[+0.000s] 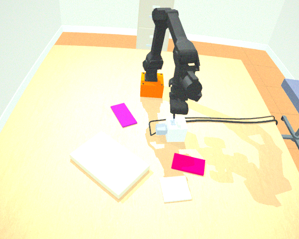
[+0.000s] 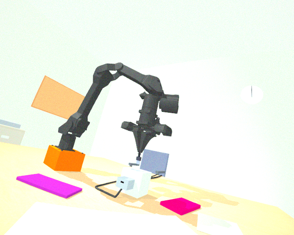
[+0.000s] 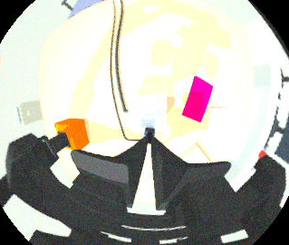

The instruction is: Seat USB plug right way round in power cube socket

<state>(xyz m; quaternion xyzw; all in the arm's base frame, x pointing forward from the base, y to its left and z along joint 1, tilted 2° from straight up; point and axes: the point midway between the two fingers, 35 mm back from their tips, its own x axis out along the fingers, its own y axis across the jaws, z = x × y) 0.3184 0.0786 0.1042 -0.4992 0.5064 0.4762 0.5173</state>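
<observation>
Now: gripper tip 2 cm above the dark USB plug. Also, from my gripper tip: white square pad: 26 cm ahead, 13 cm below; purple flat slab: 12 cm behind, 20 cm to the right, 13 cm below; magenta slab: 15 cm ahead, 6 cm to the left, 13 cm below.
</observation>
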